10 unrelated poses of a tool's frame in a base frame.
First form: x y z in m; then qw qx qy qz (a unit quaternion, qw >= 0).
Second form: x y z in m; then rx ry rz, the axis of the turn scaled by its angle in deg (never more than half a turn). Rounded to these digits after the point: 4 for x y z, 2 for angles.
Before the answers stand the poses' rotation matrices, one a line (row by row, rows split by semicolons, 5 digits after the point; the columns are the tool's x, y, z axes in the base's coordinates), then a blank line. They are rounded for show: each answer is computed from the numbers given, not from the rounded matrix.
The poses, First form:
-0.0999 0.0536 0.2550 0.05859 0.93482 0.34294 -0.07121
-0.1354 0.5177 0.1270 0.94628 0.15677 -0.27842 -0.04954
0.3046 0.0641 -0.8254 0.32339 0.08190 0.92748 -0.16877
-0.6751 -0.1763 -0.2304 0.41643 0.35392 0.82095 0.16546
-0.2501 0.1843 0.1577 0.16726 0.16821 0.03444 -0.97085
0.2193 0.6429 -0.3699 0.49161 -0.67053 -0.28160 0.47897
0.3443 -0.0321 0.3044 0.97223 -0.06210 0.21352 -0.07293
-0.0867 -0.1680 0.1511 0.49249 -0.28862 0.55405 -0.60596
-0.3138 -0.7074 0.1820 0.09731 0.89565 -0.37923 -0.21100
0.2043 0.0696 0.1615 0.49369 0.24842 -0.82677 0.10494
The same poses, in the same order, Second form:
0.75464 0.64952 -0.09295; 0.63283 -0.75792 -0.15838; -0.17332 0.06070 -0.98299
0.84006 0.00646 -0.54246; -0.18105 0.94594 -0.26911; 0.51140 0.32428 0.79581
-0.77742 0.26108 0.57224; 0.04276 0.92962 -0.36604; -0.62753 -0.26009 -0.73387
-0.40266 0.44329 0.80085; 0.71890 0.69473 -0.02310; -0.56661 0.56643 -0.59842
-0.88746 0.33635 -0.31509; -0.31318 -0.94168 -0.12314; -0.33813 -0.01060 0.94104
0.38258 -0.09329 -0.91920; 0.84857 -0.35804 0.38952; -0.36545 -0.92903 -0.05782
0.89818 0.11529 0.42424; -0.16833 0.98165 0.08961; -0.40612 -0.15190 0.90111
-0.34831 0.27704 0.89551; -0.91667 0.09903 -0.38718; -0.19594 -0.95574 0.21946
0.62333 -0.63825 -0.45177; -0.72038 -0.69343 -0.01428; -0.30416 0.33435 -0.89202
-0.38912 -0.51439 -0.76420; -0.30716 0.85455 -0.41881; 0.86847 0.07176 -0.49052

-0.0999 0.0536 0.2550 162.27 59.53 -12.36
-0.1354 0.5177 0.1270 18.29 -32.49 -5.78
0.3046 0.0641 -0.8254 12.31 139.44 -25.37
-0.6751 -0.1763 -0.2304 50.91 118.09 23.80
-0.2501 0.1843 0.1577 27.42 5.62 -158.29
0.2193 0.6429 -0.3699 -93.25 -39.16 66.61
0.3443 -0.0321 0.3044 -7.18 24.70 -8.44
-0.0867 -0.1680 0.1511 -40.12 77.02 -84.24
-0.3138 -0.7074 0.1820 151.94 -64.33 -35.79
0.2043 0.0696 0.1615 34.52 -114.88 14.58

